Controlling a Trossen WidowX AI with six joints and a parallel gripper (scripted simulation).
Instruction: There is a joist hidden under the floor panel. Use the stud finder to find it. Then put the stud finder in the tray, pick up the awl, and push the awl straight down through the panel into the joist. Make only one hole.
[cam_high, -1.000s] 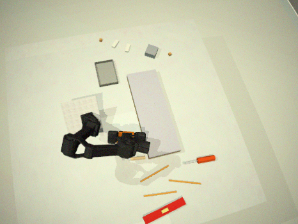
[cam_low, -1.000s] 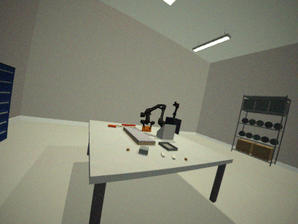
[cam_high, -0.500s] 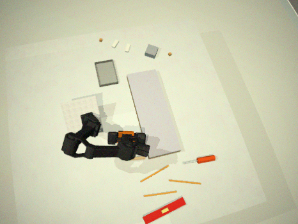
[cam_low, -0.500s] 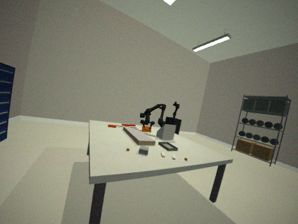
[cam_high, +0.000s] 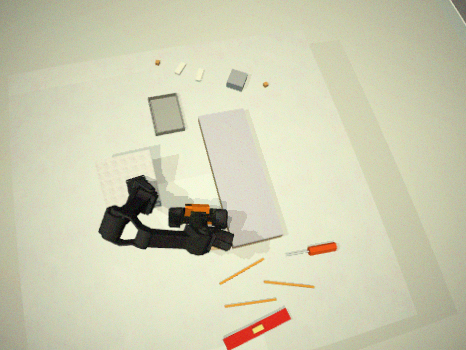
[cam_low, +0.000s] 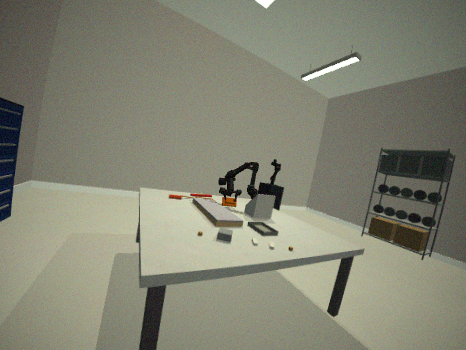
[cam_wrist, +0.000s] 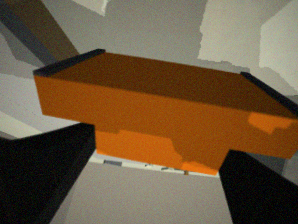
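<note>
The orange stud finder is 1 cm behind my gripper tip and 1 cm to the left of it. Also, from my gripper tip: grey tray 1 cm ahead, 43 cm to the left, 6 cm below; then awl 1 cm behind, 12 cm to the right, 7 cm below; then small light 2 cm behind, 2 cm to the left, 1 cm above.
</note>
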